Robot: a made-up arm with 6 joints.
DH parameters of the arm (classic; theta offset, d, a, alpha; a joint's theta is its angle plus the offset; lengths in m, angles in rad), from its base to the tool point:
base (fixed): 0 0.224 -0.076 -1.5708
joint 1: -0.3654 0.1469 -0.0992 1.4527
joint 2: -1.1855 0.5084 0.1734 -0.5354
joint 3: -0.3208 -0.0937 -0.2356 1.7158
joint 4: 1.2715 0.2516 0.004 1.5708
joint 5: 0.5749 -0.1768 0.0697 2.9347
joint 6: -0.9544 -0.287 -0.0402 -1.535
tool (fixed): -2.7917 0.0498 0 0
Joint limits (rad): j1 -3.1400..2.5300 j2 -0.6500..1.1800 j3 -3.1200..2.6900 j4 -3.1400..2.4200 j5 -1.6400..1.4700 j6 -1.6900..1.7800
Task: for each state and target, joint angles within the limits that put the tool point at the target. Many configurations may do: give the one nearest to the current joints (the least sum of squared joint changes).
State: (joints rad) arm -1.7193 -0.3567 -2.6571 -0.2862 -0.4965 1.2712
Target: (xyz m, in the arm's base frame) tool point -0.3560 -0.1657 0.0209
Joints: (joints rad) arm -1.9932 -0.3195 -3.0974 0.1886 -0.6243 0.9594
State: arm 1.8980 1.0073 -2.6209 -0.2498 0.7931 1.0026
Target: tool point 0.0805 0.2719 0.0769
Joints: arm 1.9869 0.9541 -2.4235 -0.3607 0.8173 1.0148
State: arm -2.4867 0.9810 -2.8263 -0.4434 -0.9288 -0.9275
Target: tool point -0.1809 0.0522 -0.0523
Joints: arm -2.8864 0.3605 -2.8296 -0.8964 -1.0759 -0.8248
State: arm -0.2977 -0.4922 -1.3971 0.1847 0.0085 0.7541
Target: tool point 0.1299 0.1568 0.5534
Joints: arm 0.5861 -0.6500 -1.6127 0.8807 -0.3001 0.2060
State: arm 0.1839 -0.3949 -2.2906 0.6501 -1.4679 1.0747
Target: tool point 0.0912 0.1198 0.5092
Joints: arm 0.5056 -0.1629 -2.1168 0.5327 -1.4182 1.1813
